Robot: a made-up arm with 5 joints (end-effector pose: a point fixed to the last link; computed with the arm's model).
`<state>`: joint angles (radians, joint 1 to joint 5).
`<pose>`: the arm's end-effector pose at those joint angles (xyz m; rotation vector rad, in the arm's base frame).
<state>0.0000 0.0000 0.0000 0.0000 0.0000</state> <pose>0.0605 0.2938 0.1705 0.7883 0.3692 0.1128</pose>
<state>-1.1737 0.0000 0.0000 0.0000 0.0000</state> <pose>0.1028 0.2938 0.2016 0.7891 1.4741 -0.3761</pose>
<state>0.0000 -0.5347 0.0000 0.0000 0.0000</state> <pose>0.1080 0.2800 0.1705 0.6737 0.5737 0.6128</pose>
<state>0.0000 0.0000 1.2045 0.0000 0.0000</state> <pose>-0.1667 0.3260 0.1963 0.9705 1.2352 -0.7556</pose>
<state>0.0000 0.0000 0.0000 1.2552 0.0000</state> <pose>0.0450 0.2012 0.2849 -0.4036 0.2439 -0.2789</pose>
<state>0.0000 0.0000 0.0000 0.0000 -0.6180</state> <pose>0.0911 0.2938 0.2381 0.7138 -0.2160 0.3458</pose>
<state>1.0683 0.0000 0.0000 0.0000 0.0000</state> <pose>0.0693 0.2938 0.1230 0.6288 -0.6421 0.5046</pose>
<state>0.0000 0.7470 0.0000 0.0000 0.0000</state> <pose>0.0193 0.3484 0.1705 0.8818 0.0570 -0.5860</pose>
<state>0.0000 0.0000 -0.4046 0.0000 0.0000</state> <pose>0.1254 0.3063 0.2188 0.6862 0.0718 0.3841</pose>
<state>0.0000 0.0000 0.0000 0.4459 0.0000</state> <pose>0.0580 0.2446 0.1967 0.3654 0.3338 -0.0308</pose>
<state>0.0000 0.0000 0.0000 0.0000 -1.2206</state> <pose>0.0777 0.2938 0.3093 0.5940 -0.7858 0.5561</pose>
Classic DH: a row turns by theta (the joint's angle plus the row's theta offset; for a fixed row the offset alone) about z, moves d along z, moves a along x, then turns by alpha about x. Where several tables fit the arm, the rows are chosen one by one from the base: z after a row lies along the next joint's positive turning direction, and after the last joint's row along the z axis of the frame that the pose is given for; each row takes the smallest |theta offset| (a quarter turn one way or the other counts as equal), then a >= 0, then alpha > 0; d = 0 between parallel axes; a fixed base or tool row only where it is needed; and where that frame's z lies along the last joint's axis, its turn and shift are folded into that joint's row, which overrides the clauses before.
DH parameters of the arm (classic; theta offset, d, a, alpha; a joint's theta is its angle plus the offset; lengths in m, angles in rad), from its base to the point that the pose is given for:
base (fixed): 0 0.1542 0.105 1.5708
joint 1: 0 -0.3737 0.0045 1.5708
joint 2: 0.0971 -0.1773 -0.1356 1.2012
joint 3: 1.3695 -0.0385 0.0706 -1.6349
joint 4: -0.381 0.0173 0.0262 1.6072
joint 5: -0.8916 -0.0544 0.1191 2.3069
tool (fixed): 0.3231 -0.0357 0 0

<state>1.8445 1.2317 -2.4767 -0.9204 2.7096</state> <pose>-0.0994 0.3424 0.0375 0.7205 -0.4579 -0.8089</pose>
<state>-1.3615 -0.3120 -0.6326 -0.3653 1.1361</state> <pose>0.0936 0.3238 0.1856 1.0156 2.4920 0.1398</pose>
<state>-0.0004 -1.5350 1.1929 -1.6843 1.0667</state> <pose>-0.0192 0.1881 0.3402 -1.0690 -2.8215 0.1873</pose>
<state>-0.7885 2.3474 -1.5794 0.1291 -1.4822</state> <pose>0.3595 0.4766 0.3107 -1.4713 -0.0810 0.7351</pose>
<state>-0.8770 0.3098 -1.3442 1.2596 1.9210</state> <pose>0.1148 0.2513 0.2917 0.2099 0.7869 -1.5684</pose>
